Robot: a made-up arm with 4 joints.
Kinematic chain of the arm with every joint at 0, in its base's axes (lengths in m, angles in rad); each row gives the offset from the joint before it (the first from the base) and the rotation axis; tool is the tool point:
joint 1: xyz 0 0 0.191 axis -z
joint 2: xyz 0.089 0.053 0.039 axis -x
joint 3: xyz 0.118 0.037 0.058 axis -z
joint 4: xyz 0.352 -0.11 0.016 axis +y
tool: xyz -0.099 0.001 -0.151
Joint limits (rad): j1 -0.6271..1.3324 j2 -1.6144..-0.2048 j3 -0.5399..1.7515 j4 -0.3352..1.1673
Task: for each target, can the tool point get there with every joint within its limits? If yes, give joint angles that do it. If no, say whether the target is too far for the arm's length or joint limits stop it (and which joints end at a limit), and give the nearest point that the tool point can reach.
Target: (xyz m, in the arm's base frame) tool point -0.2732 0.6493 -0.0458
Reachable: no: joint limits stop it (at a limit: joint 1, joint 2, joint 4) | nearest point 0.0335 0.2300 -0.0521 | short by 0.520 m
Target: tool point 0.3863 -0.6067 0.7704
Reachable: no: too far | nearest point 0.2944 -0.4624 0.3362 | short by 0.467 m
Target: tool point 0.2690 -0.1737 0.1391
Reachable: yes | joints 0.3489 -0.6100 0.5440 0.5480
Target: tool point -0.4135 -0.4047 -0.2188
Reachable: no: joint limits stop it (at a limit: joint 1, joint 4) | nearest point -0.1194 -0.2839 0.0375 | short by 0.408 m
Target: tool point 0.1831 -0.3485 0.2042
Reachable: yes | joints 1.0480 -1.2582 -0.1470 0.8965
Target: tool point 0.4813 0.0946 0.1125
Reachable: yes | joints -0.0700 -0.7426 0.0065 -0.1729
